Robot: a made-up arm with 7 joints. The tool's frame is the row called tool.
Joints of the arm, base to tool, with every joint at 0 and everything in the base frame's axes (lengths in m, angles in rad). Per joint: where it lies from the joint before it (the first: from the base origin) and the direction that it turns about. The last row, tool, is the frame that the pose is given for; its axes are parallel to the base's.
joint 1: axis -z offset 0 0 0.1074
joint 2: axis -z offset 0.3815 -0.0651 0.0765
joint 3: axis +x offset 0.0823 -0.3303 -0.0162
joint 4: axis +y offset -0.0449 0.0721 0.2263
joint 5: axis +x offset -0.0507 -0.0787 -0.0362
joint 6: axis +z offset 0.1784 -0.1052 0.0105
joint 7: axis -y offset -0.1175 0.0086 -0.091
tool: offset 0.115 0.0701 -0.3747
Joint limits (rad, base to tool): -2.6..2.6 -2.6..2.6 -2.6..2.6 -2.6..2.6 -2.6..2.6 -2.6..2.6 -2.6..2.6
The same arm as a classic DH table. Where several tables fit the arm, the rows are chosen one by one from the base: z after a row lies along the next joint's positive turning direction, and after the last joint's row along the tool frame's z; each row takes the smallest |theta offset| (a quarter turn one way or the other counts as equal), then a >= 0, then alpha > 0; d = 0 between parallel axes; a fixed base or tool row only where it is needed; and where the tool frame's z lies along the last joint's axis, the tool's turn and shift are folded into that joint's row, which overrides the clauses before.
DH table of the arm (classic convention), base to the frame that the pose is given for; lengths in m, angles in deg. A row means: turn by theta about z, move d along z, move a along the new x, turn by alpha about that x. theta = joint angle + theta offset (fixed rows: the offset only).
base (fixed): theta0 0  d 0  a 0  alpha 180
joint 1: theta0 9.68  d 0  a 0.387  alpha 0
joint 2: theta0 80.32  d -0.1677  a 0.3303  alpha 90
joint 3: theta0 -90  d 0.0374  a 0.2263  alpha 90
joint 4: theta0 0  d -0.0066  a -0.0362  alpha -90
joint 5: theta0 90  d 0.1277  a 0.1052  alpha 90
joint 6: theta0 -90  d -0.0805  a 0.1175  alpha -90
joint 7: theta0 0  d -0.0787  a -0.115  alpha 90
tool (fixed): theta0 180  d -0.3747  a 0  alpha 0
Joint limits (deg, base to tool): -148.97..148.97 -148.97..148.97 -148.97..148.97 -148.97..148.97 -148.97..148.97 -148.97..148.97 -148.97..148.97

